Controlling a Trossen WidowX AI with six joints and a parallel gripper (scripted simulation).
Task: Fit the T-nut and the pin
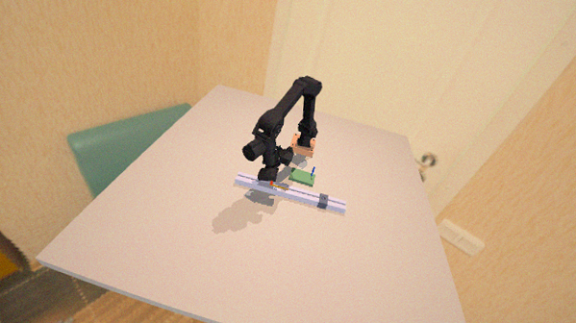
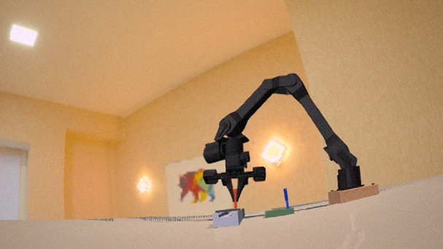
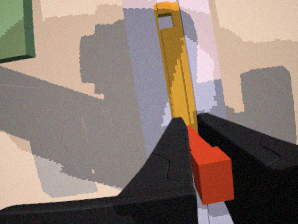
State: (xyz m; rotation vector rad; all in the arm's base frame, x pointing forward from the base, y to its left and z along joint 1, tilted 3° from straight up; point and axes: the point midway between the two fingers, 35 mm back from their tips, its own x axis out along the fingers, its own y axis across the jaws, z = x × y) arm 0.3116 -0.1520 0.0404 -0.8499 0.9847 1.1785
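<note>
Right now my gripper tip is 17 cm to the right of the blue pin, 10 cm past it and 3 cm above it. The rest, counted from my gripper tip: green tray (15 cm to the left, 10 cm behind, 5 cm below).
</note>
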